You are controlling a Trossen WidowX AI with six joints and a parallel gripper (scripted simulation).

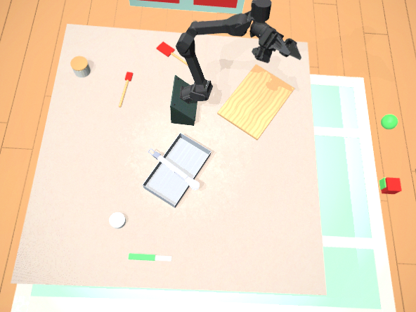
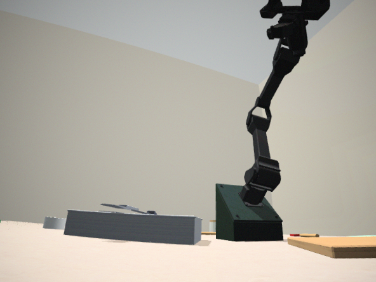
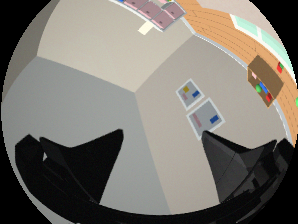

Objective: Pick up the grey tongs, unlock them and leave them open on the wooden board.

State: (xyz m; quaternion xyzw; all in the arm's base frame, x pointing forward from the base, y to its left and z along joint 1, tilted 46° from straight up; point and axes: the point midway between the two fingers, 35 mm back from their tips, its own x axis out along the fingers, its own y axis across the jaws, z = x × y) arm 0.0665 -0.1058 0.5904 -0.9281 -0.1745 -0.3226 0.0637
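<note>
My gripper tip is 58 cm above the roasting tin, 37 cm to the left of it and 25 cm short of it. From my gripper tip the other things lie so: lidded jar: 91 cm to the right, 58 cm below, 22 cm behind; then white disc: 60 cm to the right, 59 cm below, 51 cm ahead; then wooden board: 60 cm below, 17 cm behind, 2 cm to the right.
</note>
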